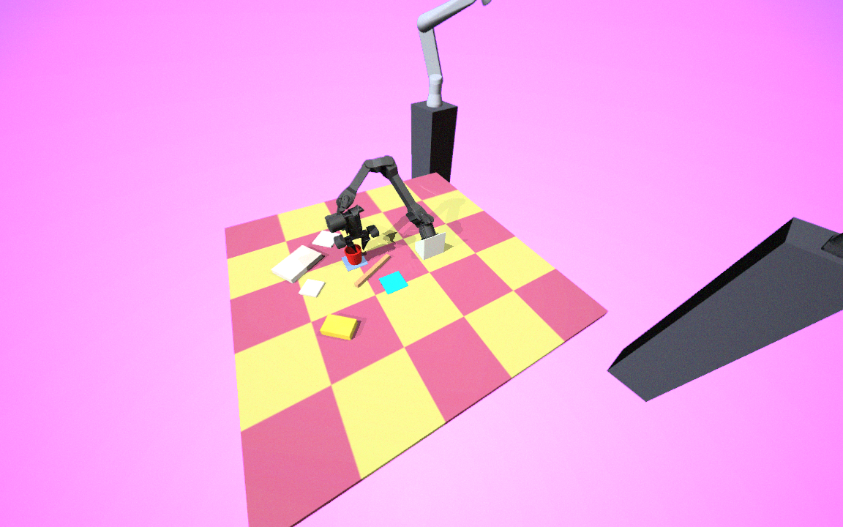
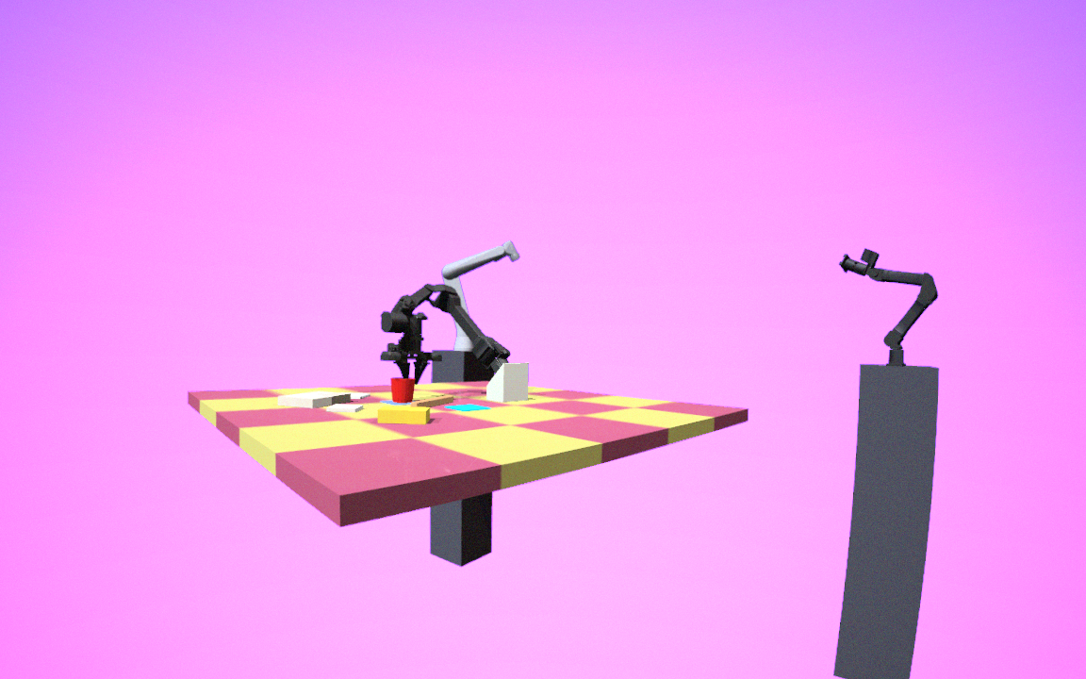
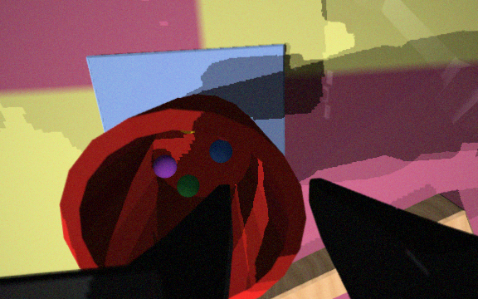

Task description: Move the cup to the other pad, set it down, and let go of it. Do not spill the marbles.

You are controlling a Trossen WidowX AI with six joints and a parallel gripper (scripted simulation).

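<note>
The red cup is 3 cm ahead of my gripper tip, 1 cm to the right of it and 2 cm below it. Also, from my gripper tip: wooden stick 10 cm to the left, 5 cm below; cyan pad 4 cm behind, 21 cm to the left, 6 cm below; light blue pad 3 cm ahead, 1 cm to the right, 6 cm below.
</note>
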